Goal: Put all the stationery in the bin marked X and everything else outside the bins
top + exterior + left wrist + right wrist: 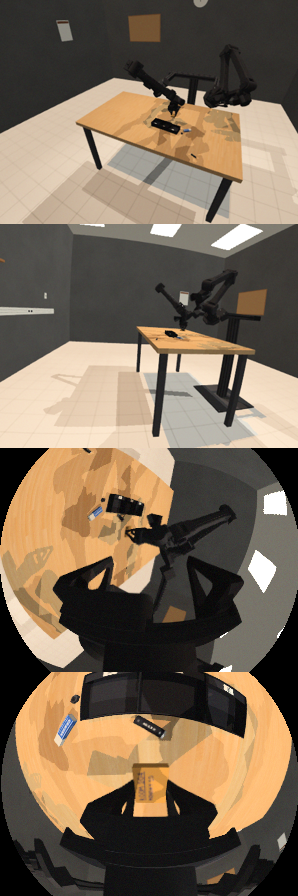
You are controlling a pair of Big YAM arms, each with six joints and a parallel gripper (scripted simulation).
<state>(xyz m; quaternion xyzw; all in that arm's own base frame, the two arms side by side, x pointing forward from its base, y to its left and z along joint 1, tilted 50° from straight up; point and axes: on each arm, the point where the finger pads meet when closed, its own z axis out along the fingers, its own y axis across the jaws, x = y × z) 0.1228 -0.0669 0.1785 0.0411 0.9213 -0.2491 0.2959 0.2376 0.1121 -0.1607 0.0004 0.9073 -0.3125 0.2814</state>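
My right gripper is now right at the orange item. From my right hand the other things lie so: blue item 8 cm ahead, 16 cm to the left, 6 cm below; then black bin unit 12 cm ahead, 3 cm to the right, 5 cm below.
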